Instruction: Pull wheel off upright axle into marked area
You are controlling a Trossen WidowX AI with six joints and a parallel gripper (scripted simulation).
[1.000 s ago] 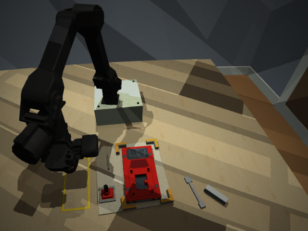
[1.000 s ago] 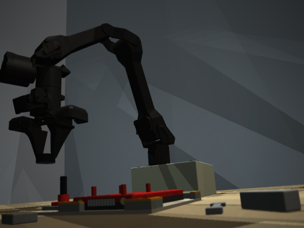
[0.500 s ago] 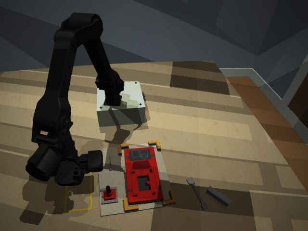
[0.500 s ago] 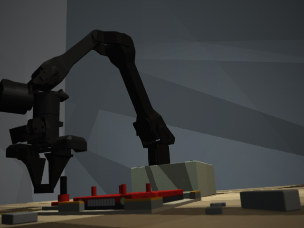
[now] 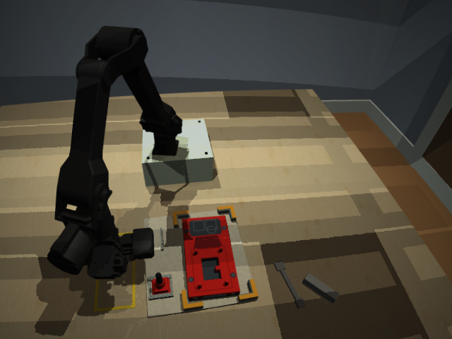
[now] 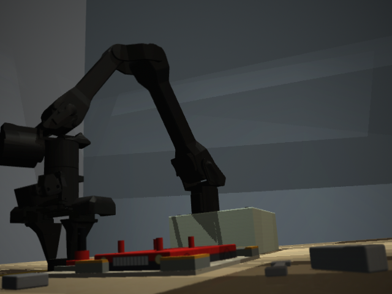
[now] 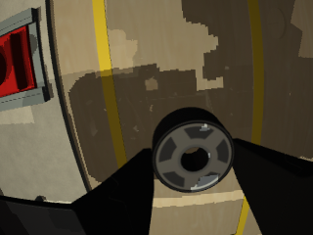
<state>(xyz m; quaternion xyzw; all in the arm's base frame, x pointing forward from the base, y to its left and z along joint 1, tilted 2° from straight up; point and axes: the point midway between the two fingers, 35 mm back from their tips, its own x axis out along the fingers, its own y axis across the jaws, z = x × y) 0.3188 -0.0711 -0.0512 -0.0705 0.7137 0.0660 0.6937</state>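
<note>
The dark wheel lies right at my gripper tip. From my gripper tip the other things lie so: black axle (110 mm to the left, 40 mm ahead, 30 mm above); then grey wrench-like bar (380 mm to the left, 20 mm ahead, 10 mm below).
</note>
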